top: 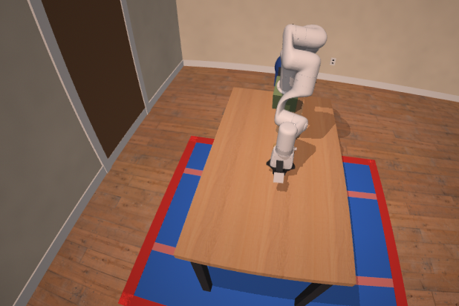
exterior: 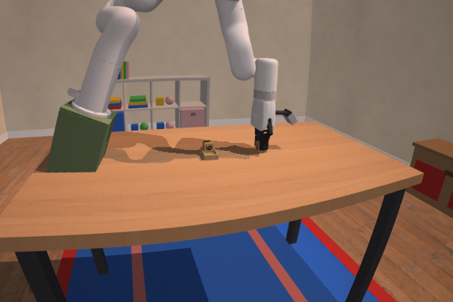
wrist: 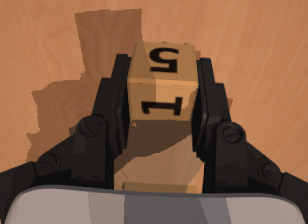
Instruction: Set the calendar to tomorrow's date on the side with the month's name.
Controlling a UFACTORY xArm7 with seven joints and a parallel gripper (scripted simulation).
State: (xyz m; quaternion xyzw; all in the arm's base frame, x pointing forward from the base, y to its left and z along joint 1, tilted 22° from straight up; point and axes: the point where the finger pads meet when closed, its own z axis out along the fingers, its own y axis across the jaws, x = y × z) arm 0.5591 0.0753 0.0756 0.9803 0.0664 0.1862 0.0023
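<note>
My gripper is now 1 cm above the wooden digit cube. Round my hand: low tray 18 cm behind, 3 cm to the right, 2 cm below; wooden cube 18 cm behind, 1 cm to the right.
</note>
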